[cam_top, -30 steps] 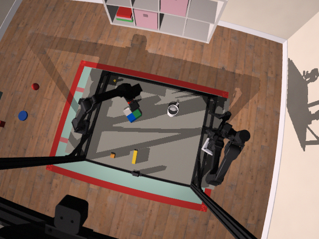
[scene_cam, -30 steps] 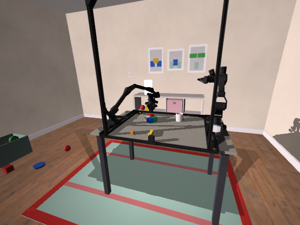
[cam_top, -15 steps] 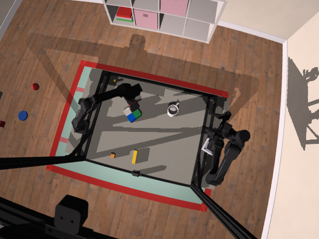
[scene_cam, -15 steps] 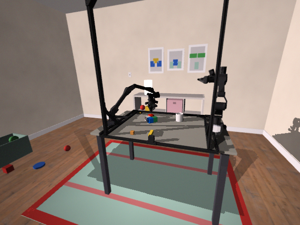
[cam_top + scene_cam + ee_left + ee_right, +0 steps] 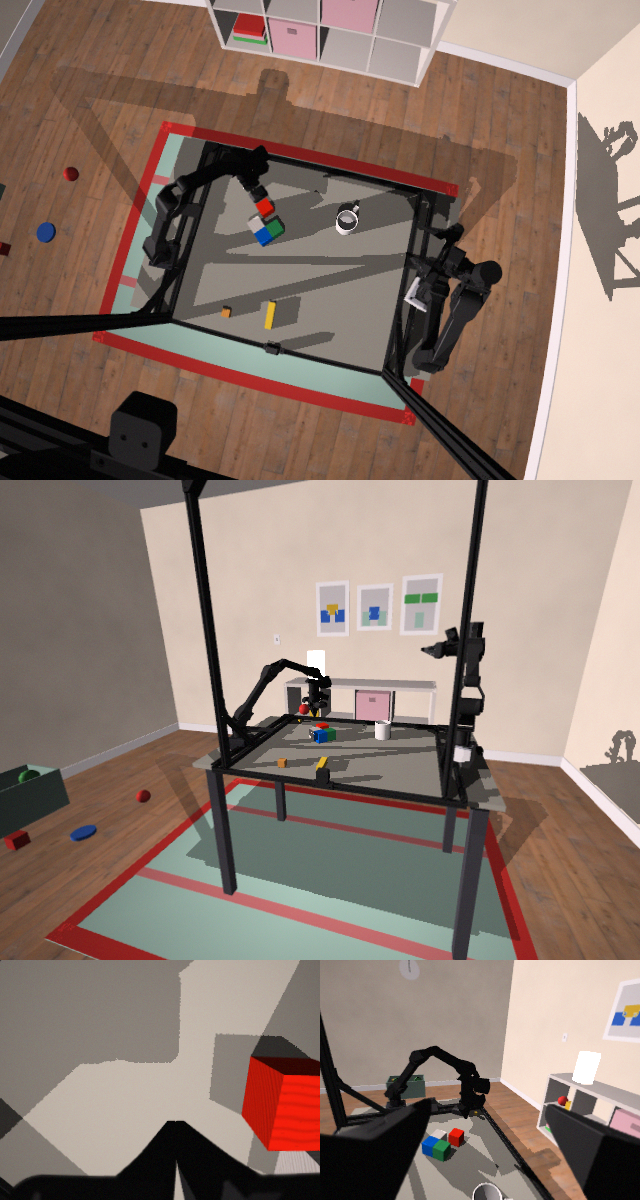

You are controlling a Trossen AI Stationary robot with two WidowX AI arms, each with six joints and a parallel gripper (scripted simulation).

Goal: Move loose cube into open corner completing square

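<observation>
Right now the red cube is 7 cm behind my left hand, 6 cm to the right of it and 8 cm below it. From my left hand the other things lie so: green cube 15 cm behind, 11 cm to the right, 8 cm below; then blue cube 18 cm behind, 7 cm to the right, 8 cm below; then white cube 14 cm behind, 4 cm to the right, 8 cm below.
</observation>
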